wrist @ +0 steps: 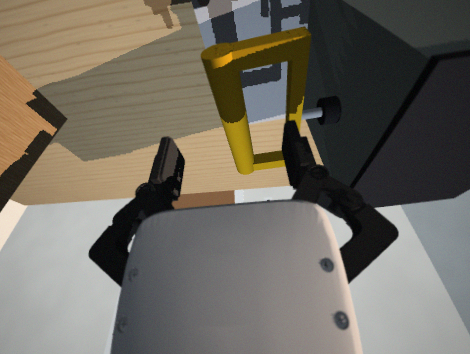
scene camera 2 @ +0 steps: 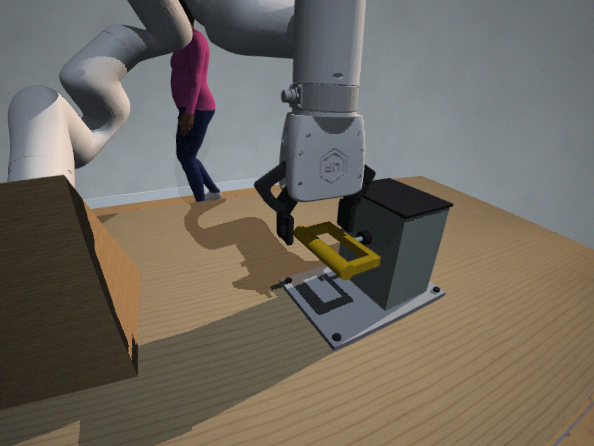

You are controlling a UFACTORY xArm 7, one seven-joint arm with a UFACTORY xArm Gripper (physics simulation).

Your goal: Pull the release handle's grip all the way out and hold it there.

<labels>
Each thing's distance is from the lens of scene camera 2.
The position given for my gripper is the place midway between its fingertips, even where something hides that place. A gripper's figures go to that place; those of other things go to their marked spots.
my gripper [scene camera 2: 316, 234]: 0.40 m
grey base plate [scene camera 2: 342, 313]: 0.46 m
</labels>
